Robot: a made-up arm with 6 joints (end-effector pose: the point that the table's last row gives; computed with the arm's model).
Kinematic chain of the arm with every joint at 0, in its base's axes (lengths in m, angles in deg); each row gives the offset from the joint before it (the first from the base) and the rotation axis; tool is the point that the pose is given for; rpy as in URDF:
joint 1: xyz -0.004 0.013 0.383 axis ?
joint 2: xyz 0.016 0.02 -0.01 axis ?
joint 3: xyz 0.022 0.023 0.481 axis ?
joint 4: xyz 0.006 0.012 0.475 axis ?
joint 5: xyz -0.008 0 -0.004 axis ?
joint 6: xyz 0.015 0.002 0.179 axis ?
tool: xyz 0.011 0.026 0.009 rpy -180 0 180
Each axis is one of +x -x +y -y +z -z.
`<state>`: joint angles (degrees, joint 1 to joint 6).
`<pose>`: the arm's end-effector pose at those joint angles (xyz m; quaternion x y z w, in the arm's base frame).
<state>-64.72 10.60 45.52 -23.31 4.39 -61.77</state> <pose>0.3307 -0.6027 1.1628 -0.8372 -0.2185 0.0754 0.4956</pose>
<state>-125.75 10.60 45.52 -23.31 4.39 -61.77</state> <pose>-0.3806 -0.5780 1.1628 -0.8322 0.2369 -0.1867 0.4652</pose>
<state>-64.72 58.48 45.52 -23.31 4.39 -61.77</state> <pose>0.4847 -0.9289 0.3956 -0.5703 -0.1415 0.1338 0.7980</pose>
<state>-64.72 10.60 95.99 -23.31 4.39 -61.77</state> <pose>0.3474 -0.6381 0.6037 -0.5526 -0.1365 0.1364 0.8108</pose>
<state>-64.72 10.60 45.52 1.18 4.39 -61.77</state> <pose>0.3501 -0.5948 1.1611 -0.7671 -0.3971 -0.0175 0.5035</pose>
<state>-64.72 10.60 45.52 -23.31 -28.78 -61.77</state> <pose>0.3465 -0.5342 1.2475 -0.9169 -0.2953 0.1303 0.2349</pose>
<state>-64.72 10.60 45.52 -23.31 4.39 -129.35</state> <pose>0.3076 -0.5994 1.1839 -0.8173 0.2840 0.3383 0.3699</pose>
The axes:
joint 1: +z
joint 2: +y
joint 3: +y
joint 4: +z
joint 5: +y
joint 6: +z

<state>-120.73 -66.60 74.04 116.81 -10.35 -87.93</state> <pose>0.2077 0.2562 1.2402 0.7157 0.6857 0.1226 0.0499</pose>
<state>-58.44 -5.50 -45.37 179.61 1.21 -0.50</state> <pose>-0.2578 0.4783 1.2567 0.7807 -0.4447 0.3848 0.2114</pose>
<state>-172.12 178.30 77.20 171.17 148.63 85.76</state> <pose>0.2750 -0.0043 -0.2781 -0.4819 0.3544 -0.5258 0.6047</pose>
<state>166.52 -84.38 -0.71 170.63 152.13 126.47</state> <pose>0.7344 -0.2404 0.3860 -0.4355 0.2067 -0.8375 0.2572</pose>
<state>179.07 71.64 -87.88 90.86 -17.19 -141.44</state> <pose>-0.3303 0.0049 1.1436 0.8911 -0.4065 -0.0626 0.1920</pose>
